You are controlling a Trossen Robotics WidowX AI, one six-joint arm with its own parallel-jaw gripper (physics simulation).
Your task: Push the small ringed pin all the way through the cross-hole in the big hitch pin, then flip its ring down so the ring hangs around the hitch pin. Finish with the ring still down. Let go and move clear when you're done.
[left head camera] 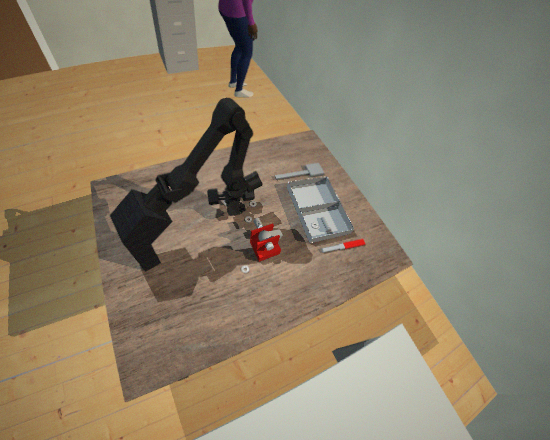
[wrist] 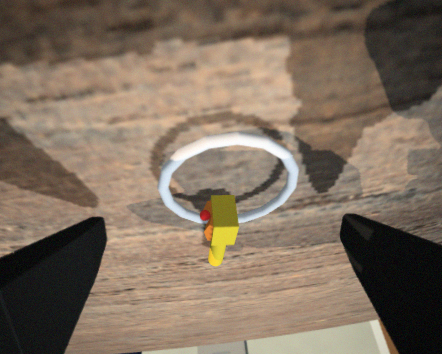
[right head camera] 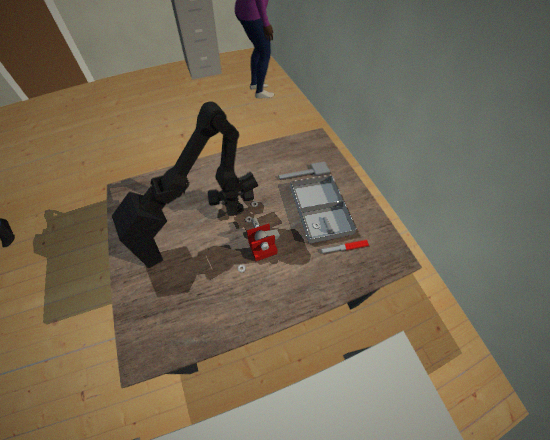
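Pixels of known places: gripper, fingertip midpoint: point(wrist: 226, 227); arm's base at its link origin: point(left head camera: 152, 205) point(right head camera: 148, 206).
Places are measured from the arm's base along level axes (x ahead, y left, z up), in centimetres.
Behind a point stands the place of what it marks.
The small ringed pin shows in the wrist view: a yellow shaft and block point(wrist: 224, 220) @(y 22.9, x 21.2, z -24.7 cm) with a large pale ring point(wrist: 235, 139) @(y 19.3, x 22.0, z -25.0 cm), low over the wooden table, the ring toward the top of the view. My gripper point(wrist: 226, 227) @(y 23.3, x 21.0, z -24.6 cm) point(left head camera: 236, 206) point(right head camera: 233, 208) @(y 23.3, x 21.0, z -24.6 cm) is open and empty, its fingers wide apart on either side of the pin and not touching it. The big hitch pin point(left head camera: 269, 246) @(y -3.0, x 38.0, z -17.9 cm) point(right head camera: 265, 246) @(y -3.0, x 38.5, z -17.9 cm) runs through a red bracket point(left head camera: 261, 254) @(y -4.3, x 35.5, z -22.2 cm) point(right head camera: 259, 254) @(y -4.4, x 36.3, z -22.2 cm), beside the gripper toward the table's front. Its cross-hole cannot be made out. The small pin cannot be told apart in the head views.
A grey two-part tray point(left head camera: 308, 206) @(y 21.8, x 56.9, z -25.7 cm) point(right head camera: 311, 206) @(y 19.3, x 56.6, z -22.4 cm) stands right of the bracket, with a washer and bolt inside. A grey hammer point(left head camera: 314, 170) @(y 43.1, x 61.6, z -24.3 cm) point(right head camera: 320, 168) @(y 43.8, x 61.9, z -24.3 cm) lies behind it, a red-handled tool point(left head camera: 354, 244) @(y 3.0, x 75.2, z -24.8 cm) point(right head camera: 357, 245) @(y 3.0, x 75.5, z -24.8 cm) in front. Several washers lie near the bracket, one in front point(left head camera: 245, 269) @(y -9.7, x 29.4, z -25.5 cm) point(right head camera: 241, 268) @(y -9.6, x 29.3, z -25.5 cm).
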